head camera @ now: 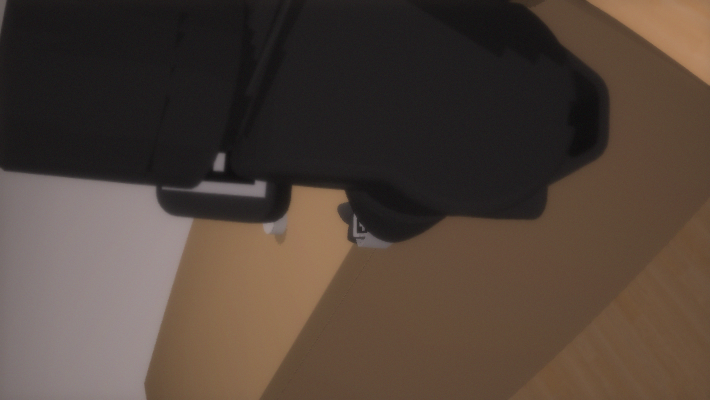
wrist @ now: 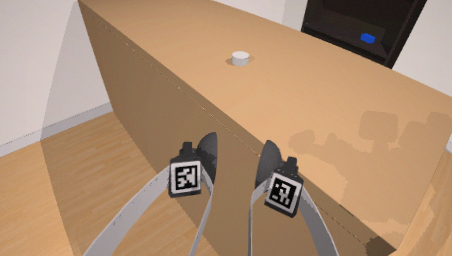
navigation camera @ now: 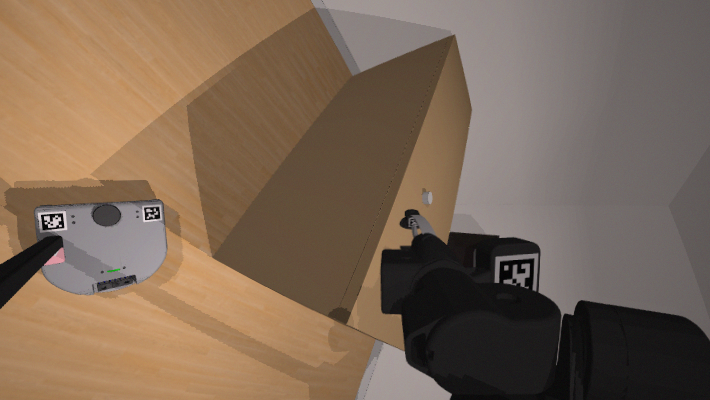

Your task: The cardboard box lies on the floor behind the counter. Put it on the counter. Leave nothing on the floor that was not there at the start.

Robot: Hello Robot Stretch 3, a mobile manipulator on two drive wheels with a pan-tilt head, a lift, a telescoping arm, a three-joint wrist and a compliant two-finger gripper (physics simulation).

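Seen in the pictures: gripper, fingertip midpoint: (navigation camera: 410, 232); robot's base, origin of the base link: (navigation camera: 107, 214).
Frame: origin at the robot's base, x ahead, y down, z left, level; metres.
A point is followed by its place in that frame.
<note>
The counter (head camera: 240, 310) {x 0.201, y -0.910, z -1.042 m} (navigation camera: 325, 200) {x 0.016, y -0.601, z -0.627 m} (wrist: 320, 75) is a long wooden block with a tan top and darker sides. My gripper (navigation camera: 412, 220) {x -0.024, y -1.078, z -0.372 m} (wrist: 239, 154) {x -0.024, y -1.078, z -0.372 m} is open, with no object between its fingertips. In the wrist view its fingers show in front of the counter's long top edge and dark side; in the navigation camera view they show against the tan top, near that edge. How high they are is hard to tell. In the head camera view my dark arm and wrist hide much of the counter. The cardboard box does not show in any view.
A small white cylinder (head camera: 276, 225) {x 0.020, y -0.929, z -0.854 m} (navigation camera: 427, 197) {x 0.014, y -0.931, z -0.854 m} (wrist: 240, 58) stands on the counter top. A dark shelf unit (wrist: 409, 31) with a blue object (wrist: 368, 38) stands beyond the counter. My base (navigation camera: 107, 250) {x -0.116, y -0.160, z 0.009 m} is on the wooden floor (navigation camera: 100, 75) {x 0.549, y 0.000, z 0.005 m}. White walls (head camera: 75, 280) {x 0.356, y -1.150, z -2.455 m} stand behind.
</note>
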